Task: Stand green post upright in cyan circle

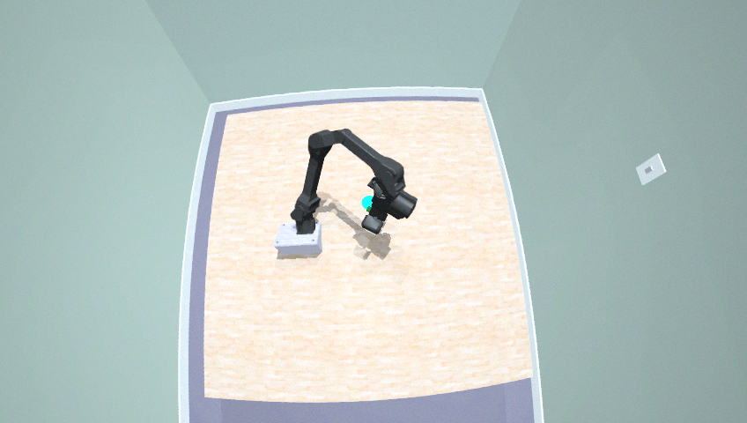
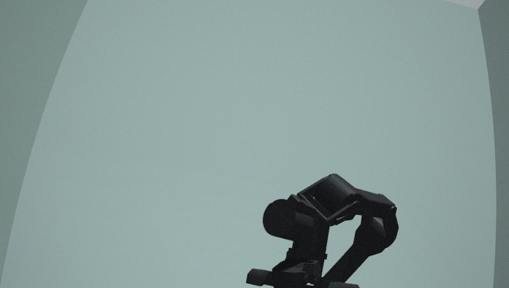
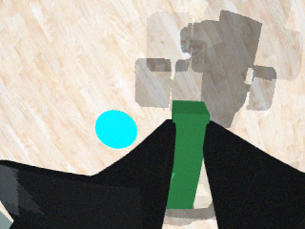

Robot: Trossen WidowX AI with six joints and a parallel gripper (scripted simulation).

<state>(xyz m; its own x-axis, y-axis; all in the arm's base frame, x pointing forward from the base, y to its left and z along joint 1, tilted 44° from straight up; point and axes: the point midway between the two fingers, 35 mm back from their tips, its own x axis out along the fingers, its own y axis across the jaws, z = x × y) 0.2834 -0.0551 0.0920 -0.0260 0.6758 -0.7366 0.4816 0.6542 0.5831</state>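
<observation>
Right now my gripper tip is 4 cm past the cyan circle, 11 cm to the right of it and 15 cm above it. From my gripper tip the other things lie so: green post 2 cm behind, 1 cm to the left.
</observation>
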